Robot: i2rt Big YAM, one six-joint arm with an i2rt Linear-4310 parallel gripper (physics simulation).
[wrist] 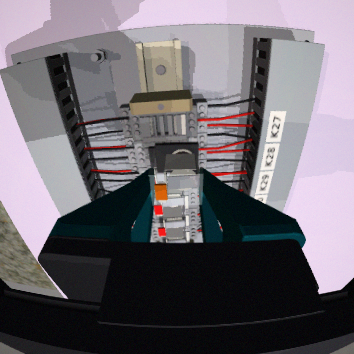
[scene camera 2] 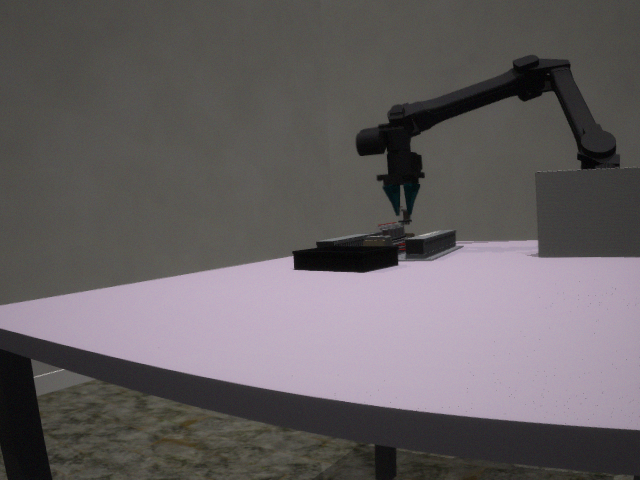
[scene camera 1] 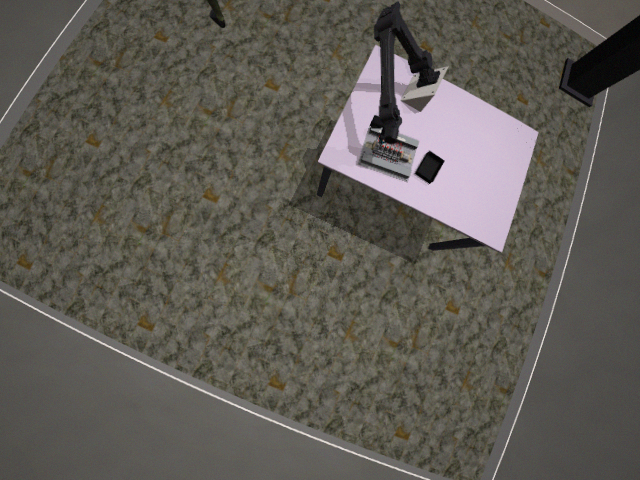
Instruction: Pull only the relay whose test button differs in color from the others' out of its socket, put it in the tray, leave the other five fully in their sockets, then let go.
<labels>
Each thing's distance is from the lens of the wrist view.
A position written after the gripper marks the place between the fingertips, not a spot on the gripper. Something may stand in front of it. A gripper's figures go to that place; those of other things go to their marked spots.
gripper (wrist: 176, 176): 0.13 m
relay panel (wrist: 216, 58): 0.19 m
tan end block (wrist: 173, 100): 0.16 m
The marked spots on the tan end block and the relay panel are 0.06 m apart.
</labels>
